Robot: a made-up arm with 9 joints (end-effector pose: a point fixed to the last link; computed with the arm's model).
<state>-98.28 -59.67 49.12 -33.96 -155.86 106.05 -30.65 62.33 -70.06</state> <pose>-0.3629 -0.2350 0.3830 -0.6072 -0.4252 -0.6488 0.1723</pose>
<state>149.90 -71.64 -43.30 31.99 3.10 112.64 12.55 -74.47 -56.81</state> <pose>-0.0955 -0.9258 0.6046 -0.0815 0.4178 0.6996 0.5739</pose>
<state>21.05 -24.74 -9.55 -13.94 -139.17 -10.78 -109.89 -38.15 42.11</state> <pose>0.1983 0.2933 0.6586 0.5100 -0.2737 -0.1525 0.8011</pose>
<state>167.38 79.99 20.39 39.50 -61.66 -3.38 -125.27 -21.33 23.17</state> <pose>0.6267 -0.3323 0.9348 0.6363 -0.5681 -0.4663 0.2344</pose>
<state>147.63 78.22 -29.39 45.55 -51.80 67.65 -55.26 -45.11 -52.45</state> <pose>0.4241 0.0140 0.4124 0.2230 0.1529 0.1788 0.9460</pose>
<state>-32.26 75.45 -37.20 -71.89 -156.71 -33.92 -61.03 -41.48 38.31</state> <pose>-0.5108 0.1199 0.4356 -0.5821 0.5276 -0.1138 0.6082</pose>
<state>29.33 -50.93 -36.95 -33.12 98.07 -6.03 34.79 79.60 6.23</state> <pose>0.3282 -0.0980 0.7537 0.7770 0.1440 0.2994 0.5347</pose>
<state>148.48 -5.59 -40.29 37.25 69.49 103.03 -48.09 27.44 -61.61</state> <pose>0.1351 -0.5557 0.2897 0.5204 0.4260 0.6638 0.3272</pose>
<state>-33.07 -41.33 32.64 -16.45 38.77 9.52 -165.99 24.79 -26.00</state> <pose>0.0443 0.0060 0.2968 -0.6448 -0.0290 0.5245 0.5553</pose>
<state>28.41 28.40 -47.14 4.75 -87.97 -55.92 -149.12 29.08 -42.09</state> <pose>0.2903 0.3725 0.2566 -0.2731 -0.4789 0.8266 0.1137</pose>
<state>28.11 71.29 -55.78 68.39 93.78 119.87 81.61 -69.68 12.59</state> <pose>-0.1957 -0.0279 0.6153 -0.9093 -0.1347 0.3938 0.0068</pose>
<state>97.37 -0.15 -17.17 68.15 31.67 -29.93 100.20 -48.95 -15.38</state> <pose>0.5866 -0.3561 0.3256 -0.5293 -0.2680 0.7687 0.2390</pose>
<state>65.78 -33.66 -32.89 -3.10 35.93 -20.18 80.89 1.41 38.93</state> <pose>0.2887 -0.1062 0.1619 0.1421 -0.7561 0.6137 0.1773</pose>
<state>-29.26 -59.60 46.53 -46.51 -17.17 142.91 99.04 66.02 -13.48</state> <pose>0.0540 0.5702 0.2519 -0.0192 -0.6813 0.4170 0.6013</pose>
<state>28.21 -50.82 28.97 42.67 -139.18 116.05 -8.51 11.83 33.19</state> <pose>0.9144 0.0364 0.4685 0.3997 0.6969 -0.3840 0.4550</pose>
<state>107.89 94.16 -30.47 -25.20 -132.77 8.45 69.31 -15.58 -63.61</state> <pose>0.6207 0.5545 0.8457 0.2869 0.4268 -0.5134 0.6870</pose>
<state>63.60 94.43 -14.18 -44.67 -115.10 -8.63 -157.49 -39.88 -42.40</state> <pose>0.2274 0.2610 0.6107 -0.4520 -0.1560 0.1896 0.8576</pose>
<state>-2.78 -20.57 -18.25 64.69 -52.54 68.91 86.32 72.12 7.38</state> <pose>0.4369 -0.0116 0.2546 -0.6846 -0.1397 -0.5836 0.4138</pose>
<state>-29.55 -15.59 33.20 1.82 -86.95 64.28 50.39 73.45 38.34</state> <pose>-0.2830 0.1277 0.1064 -0.7850 0.3828 0.3189 0.3681</pose>
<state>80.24 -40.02 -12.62 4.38 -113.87 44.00 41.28 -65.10 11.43</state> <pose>0.3489 -0.4924 0.2011 -0.9137 -0.1110 0.2012 0.3352</pose>
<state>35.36 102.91 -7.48 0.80 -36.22 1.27 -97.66 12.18 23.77</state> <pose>0.1529 0.3008 1.0775 0.7209 0.5795 0.0698 0.3736</pose>
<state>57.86 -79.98 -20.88 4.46 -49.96 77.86 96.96 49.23 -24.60</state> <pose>0.5789 -0.4066 0.4306 -0.3484 0.1799 -0.9183 0.0552</pose>
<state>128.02 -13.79 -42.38 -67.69 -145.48 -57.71 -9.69 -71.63 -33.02</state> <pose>0.6850 -0.5900 0.3226 -0.5246 -0.1880 0.7796 0.2858</pose>
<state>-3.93 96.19 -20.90 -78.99 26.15 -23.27 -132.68 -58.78 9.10</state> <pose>-0.3334 0.2009 0.5503 -0.4956 -0.2428 0.0704 0.8310</pose>
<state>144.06 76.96 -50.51 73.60 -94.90 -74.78 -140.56 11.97 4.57</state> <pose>0.7367 -0.4425 0.6665 -0.7175 -0.0548 0.6499 0.2446</pose>
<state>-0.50 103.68 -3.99 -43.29 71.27 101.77 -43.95 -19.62 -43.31</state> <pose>-0.4910 0.5068 1.1045 -0.6308 0.7332 -0.2209 0.1253</pose>
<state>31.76 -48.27 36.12 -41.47 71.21 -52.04 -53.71 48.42 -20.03</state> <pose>0.2085 -0.0398 0.2820 0.1010 -0.0262 0.6487 0.7538</pose>
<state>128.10 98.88 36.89 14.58 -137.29 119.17 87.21 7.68 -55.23</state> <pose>0.9917 -0.1150 0.6837 -0.4969 -0.5555 -0.4787 0.4642</pose>
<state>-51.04 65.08 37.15 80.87 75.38 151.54 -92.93 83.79 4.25</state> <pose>-0.2114 -0.1626 0.4400 -0.1475 -0.3041 -0.6809 0.6497</pose>
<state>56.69 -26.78 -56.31 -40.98 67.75 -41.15 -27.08 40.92 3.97</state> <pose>0.2233 0.2637 0.6517 0.2849 0.1846 0.1233 0.9325</pose>
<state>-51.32 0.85 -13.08 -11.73 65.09 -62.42 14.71 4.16 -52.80</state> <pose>0.0211 -0.3686 0.2745 -0.0732 0.2708 0.9584 0.0531</pose>
